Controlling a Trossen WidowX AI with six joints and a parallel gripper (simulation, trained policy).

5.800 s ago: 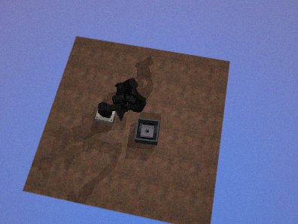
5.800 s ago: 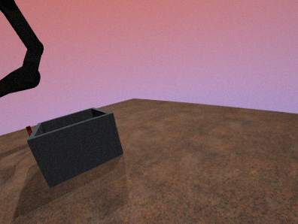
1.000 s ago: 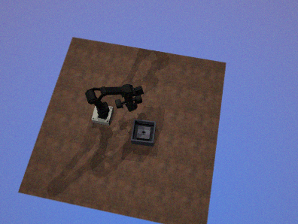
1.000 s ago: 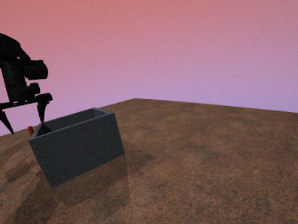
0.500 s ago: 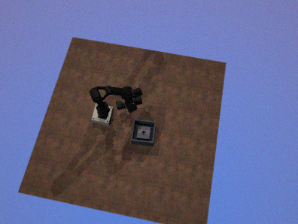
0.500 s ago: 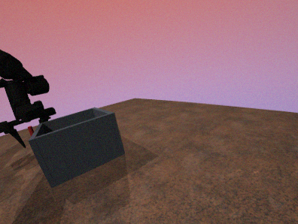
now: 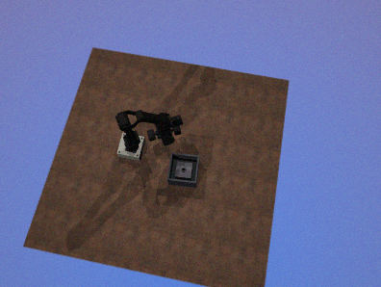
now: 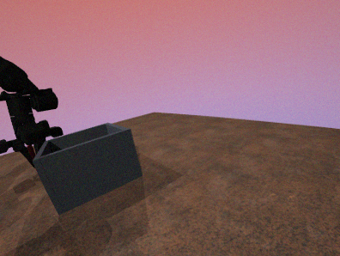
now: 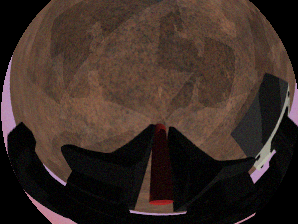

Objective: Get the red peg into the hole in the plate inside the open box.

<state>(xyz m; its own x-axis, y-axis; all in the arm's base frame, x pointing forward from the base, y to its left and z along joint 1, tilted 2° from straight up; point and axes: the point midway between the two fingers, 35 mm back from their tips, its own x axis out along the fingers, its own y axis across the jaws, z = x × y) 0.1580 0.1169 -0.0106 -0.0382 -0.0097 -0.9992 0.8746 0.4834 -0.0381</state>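
The red peg lies 3 cm above my gripper tip and 1 cm to the left of it. From my gripper tip the other things lie so: dark grey box: 18 cm to the right, 17 cm ahead, 1 cm above; plate: 18 cm to the right, 17 cm ahead, 3 cm above.
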